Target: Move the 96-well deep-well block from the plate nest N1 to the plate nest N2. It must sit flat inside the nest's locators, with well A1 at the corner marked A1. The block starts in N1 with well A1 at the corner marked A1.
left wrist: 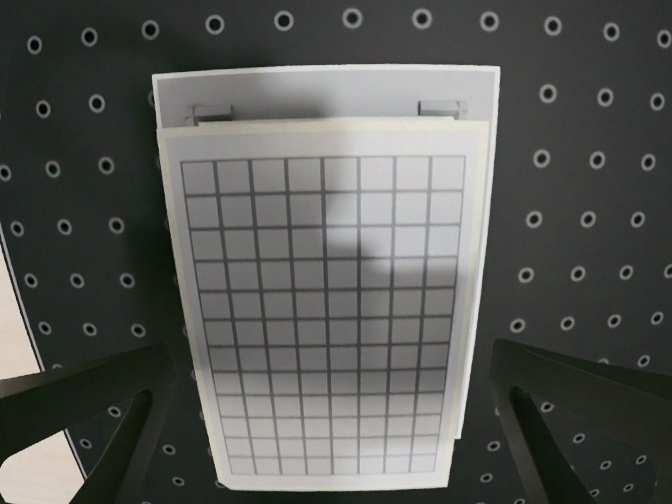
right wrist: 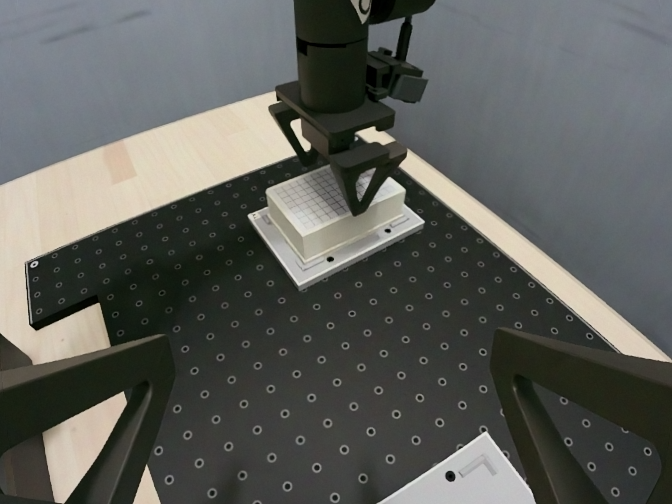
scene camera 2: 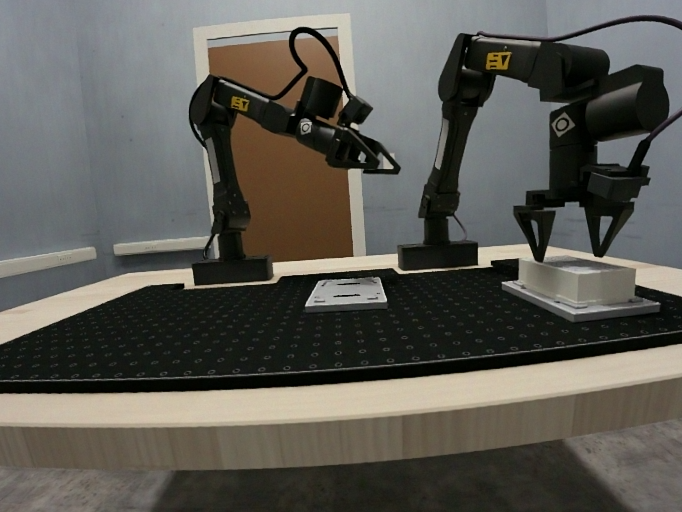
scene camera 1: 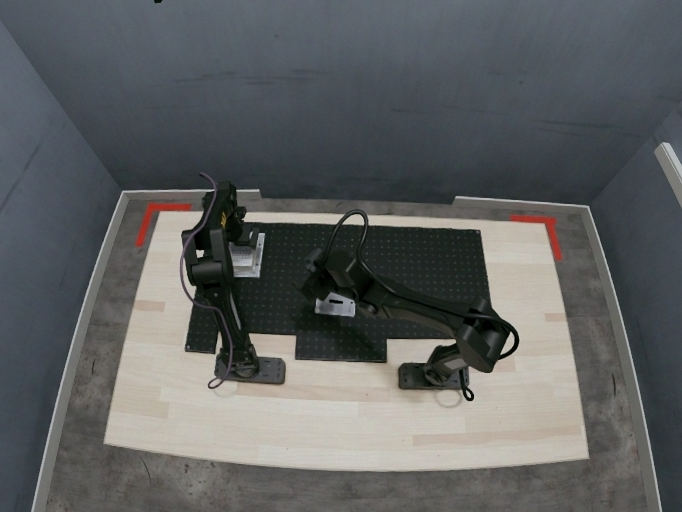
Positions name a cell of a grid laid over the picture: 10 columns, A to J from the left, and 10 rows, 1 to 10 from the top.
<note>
In view: my left gripper (scene camera 2: I6), my right gripper (scene camera 2: F4) and a white deep-well block (scene camera 2: I6).
The white deep-well block shows as well in the right wrist view (right wrist: E5). My left gripper shows as well in the left wrist view (left wrist: E8), in the right wrist view (right wrist: E4) and in scene camera 1 (scene camera 1: D5). My right gripper is seen too in the right wrist view (right wrist: E8).
</note>
